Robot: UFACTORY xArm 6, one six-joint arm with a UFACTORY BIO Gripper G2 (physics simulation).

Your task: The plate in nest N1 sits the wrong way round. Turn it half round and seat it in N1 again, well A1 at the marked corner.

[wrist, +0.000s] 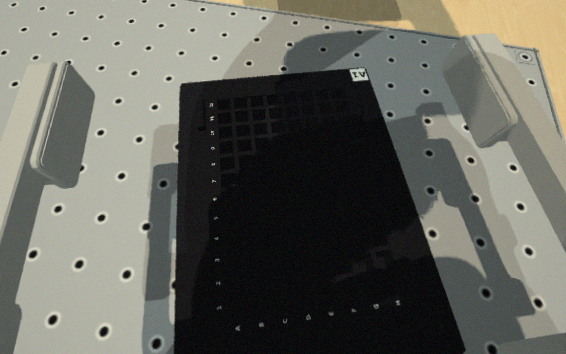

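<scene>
A black well plate [310,200] lies in the black nest, in the middle of the wrist view, running out towards the bottom edge. Its small letters run along the lower end, with A at the lower left, and its numbers run up the left side from 1. A white A1 tag [359,75] marks the far right corner, diagonally opposite the plate's A and 1. Plate and nest are both black, so their border is hard to tell. My gripper [272,107] is open, one finger to each side of the plate's far part, with nothing between the fingers. Their height over it is unclear.
The nest stands on a grey board [80,220] with rows of dark holes. The board's far edge and right corner show at the top, with wooden table [525,20] beyond. Shadows of the arm fall across the board and plate. A grey piece shows at the bottom right.
</scene>
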